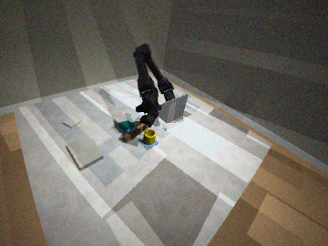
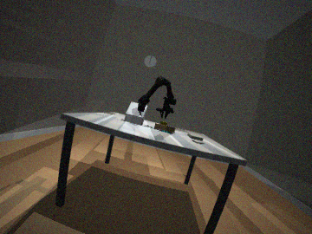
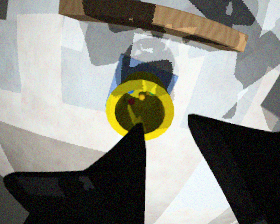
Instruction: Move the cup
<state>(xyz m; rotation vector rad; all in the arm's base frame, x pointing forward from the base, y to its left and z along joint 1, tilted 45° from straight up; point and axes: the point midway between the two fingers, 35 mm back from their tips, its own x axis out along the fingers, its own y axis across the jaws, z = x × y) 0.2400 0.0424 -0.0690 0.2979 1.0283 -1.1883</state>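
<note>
Now: the yellow cup 1 cm ahead of my gripper tip, 2 cm to the left of it and 7 cm below it. The rest, counted from my gripper tip: wooden bar (4 cm ahead, 8 cm to the right, 9 cm below); then teal pad (5 cm ahead, 18 cm to the right, 12 cm below); then blue pad (2 cm ahead, 2 cm to the left, 12 cm below).
</note>
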